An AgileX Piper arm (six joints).
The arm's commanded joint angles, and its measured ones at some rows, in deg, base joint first. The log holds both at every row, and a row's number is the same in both.
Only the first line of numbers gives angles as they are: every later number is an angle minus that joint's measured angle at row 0.
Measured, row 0:
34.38 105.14 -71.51 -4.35 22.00 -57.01
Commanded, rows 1 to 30:
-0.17 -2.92 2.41 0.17 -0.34 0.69
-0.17 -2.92 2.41 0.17 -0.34 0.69
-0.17 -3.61 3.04 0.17 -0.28 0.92
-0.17 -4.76 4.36 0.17 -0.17 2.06
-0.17 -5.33 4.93 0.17 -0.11 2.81
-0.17 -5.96 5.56 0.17 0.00 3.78
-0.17 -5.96 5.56 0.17 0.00 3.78
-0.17 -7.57 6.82 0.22 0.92 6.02
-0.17 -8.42 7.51 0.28 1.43 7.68
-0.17 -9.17 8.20 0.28 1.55 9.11
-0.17 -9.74 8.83 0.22 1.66 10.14
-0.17 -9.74 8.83 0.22 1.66 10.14
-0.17 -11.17 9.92 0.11 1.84 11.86
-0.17 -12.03 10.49 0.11 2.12 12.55
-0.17 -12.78 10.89 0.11 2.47 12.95
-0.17 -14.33 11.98 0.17 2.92 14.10
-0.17 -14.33 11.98 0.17 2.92 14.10
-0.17 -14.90 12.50 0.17 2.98 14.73
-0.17 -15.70 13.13 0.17 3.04 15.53
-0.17 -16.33 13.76 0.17 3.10 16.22
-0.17 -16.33 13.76 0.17 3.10 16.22
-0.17 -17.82 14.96 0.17 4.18 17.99
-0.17 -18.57 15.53 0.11 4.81 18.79
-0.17 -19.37 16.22 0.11 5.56 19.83
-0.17 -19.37 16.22 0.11 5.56 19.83
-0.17 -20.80 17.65 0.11 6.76 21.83
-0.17 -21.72 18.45 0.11 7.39 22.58
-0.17 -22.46 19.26 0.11 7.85 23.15
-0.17 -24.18 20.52 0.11 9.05 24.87
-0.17 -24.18 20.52 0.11 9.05 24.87
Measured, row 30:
0.00 -21.89 18.86 -0.06 7.11 22.00
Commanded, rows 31 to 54:
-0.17 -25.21 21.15 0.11 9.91 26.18
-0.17 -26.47 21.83 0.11 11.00 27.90
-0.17 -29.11 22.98 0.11 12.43 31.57
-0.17 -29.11 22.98 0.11 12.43 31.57
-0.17 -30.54 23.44 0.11 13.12 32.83
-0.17 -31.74 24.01 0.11 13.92 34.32
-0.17 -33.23 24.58 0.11 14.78 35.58
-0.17 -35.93 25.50 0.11 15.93 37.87
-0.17 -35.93 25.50 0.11 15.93 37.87
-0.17 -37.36 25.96 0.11 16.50 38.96
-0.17 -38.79 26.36 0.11 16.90 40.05
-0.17 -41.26 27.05 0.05 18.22 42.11
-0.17 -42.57 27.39 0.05 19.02 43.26
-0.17 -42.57 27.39 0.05 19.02 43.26
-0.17 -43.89 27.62 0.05 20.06 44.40
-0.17 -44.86 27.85 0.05 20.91 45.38
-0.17 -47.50 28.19 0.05 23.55 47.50
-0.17 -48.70 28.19 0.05 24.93 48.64
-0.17 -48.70 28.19 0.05 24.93 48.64
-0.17 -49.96 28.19 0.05 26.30 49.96
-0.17 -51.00 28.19 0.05 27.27 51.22
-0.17 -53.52 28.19 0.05 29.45 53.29
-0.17 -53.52 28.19 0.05 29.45 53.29
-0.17 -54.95 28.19 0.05 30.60 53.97
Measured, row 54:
0.00 -51.63 27.91 -0.06 27.27 50.94
